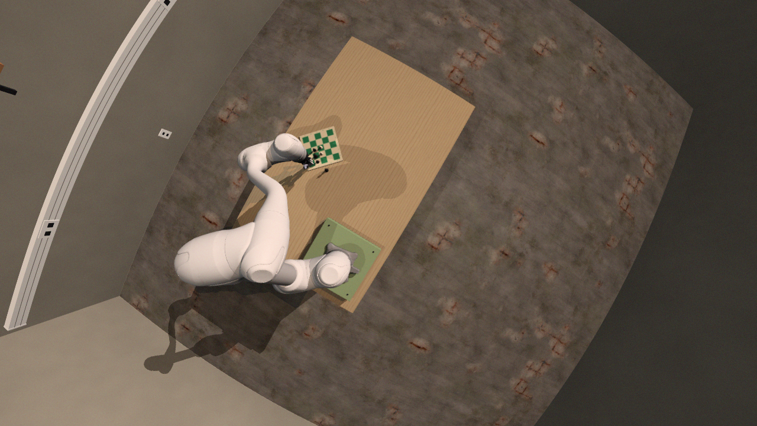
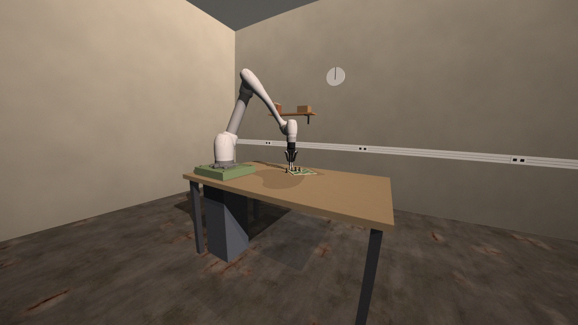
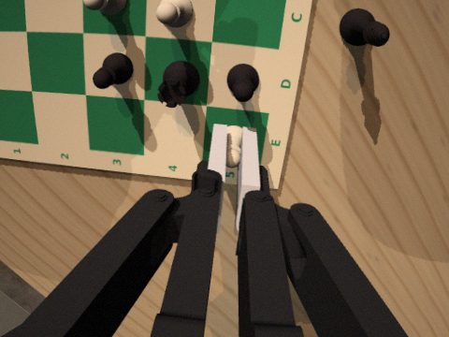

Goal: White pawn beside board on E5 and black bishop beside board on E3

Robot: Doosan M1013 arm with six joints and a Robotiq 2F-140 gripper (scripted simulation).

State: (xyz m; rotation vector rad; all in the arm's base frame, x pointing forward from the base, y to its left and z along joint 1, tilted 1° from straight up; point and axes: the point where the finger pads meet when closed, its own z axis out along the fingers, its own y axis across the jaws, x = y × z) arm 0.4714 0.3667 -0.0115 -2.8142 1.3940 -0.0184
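Now: the chessboard 11 cm ahead of my hand, 2 cm to the right of it and 5 cm below it.
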